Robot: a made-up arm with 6 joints.
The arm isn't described. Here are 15 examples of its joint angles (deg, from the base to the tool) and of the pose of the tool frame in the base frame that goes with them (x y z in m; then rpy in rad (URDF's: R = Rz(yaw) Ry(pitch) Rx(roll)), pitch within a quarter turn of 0, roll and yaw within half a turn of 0).
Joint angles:
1: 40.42 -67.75 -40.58 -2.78 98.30 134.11
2: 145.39 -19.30 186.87 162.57 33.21 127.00
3: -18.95 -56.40 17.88 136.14 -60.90 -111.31
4: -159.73 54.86 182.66 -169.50 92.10 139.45
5: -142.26 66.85 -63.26 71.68 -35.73 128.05
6: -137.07 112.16 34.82 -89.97 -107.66 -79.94
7: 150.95 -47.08 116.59 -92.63 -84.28 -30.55
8: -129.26 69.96 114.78 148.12 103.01 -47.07
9: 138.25 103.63 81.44 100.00 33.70 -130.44
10: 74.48 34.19 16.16 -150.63 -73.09 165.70
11: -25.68 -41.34 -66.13 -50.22 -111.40 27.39
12: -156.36 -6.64 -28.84 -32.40 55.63 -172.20
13: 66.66 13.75 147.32 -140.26 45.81 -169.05
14: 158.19 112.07 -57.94 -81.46 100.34 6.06
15: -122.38 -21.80 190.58 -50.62 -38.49 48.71
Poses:
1: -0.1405 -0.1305 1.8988 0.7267 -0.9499 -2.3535
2: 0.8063 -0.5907 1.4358 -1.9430 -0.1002 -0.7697
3: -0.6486 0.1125 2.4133 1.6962 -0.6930 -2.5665
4: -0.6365 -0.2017 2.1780 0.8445 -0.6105 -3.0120
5: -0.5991 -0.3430 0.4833 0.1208 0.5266 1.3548
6: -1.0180 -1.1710 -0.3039 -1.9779 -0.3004 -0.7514
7: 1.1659 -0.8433 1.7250 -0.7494 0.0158 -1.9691
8: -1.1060 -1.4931 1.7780 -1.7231 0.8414 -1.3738
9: -1.7442 1.4307 0.3166 0.7887 0.4153 3.0529
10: 0.3987 1.7375 1.7384 -0.4654 -0.7794 2.0203
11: 0.2501 0.0164 1.3694 1.8049 0.3983 1.8046
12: -1.0056 -0.3571 1.8146 -2.6953 -0.4467 3.0417
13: 0.0011 -0.1966 2.6038 1.0514 -1.0866 -0.5821
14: -0.3885 0.3358 0.1592 -1.4771 0.1130 1.3950
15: 0.5893 0.7748 1.3139 3.0059 0.0858 0.5018
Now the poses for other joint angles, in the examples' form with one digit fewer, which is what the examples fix.
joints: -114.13 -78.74 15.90 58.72 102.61 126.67
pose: 0.587 0.958 1.851 0.859 0.262 0.108
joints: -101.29 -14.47 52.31 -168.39 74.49 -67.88
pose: -0.101 -0.337 2.717 -2.037 0.127 -1.965
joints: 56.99 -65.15 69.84 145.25 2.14 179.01
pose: -0.852 -1.305 1.953 -2.496 -0.816 -2.178
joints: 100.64 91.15 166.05 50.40 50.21 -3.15
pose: -0.357 1.347 1.801 -2.781 -0.841 -2.479
